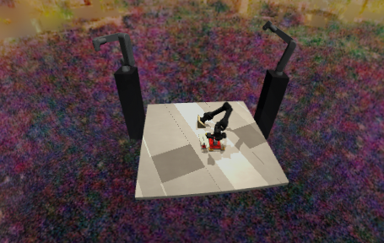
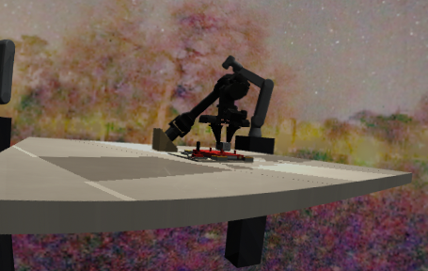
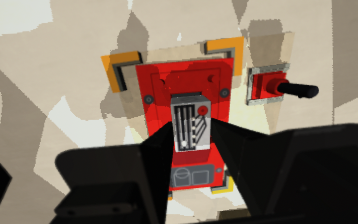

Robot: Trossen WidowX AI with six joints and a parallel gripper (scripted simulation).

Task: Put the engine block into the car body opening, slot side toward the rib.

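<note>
Now: gripper tip 10 mm above the grey engine block.
</note>
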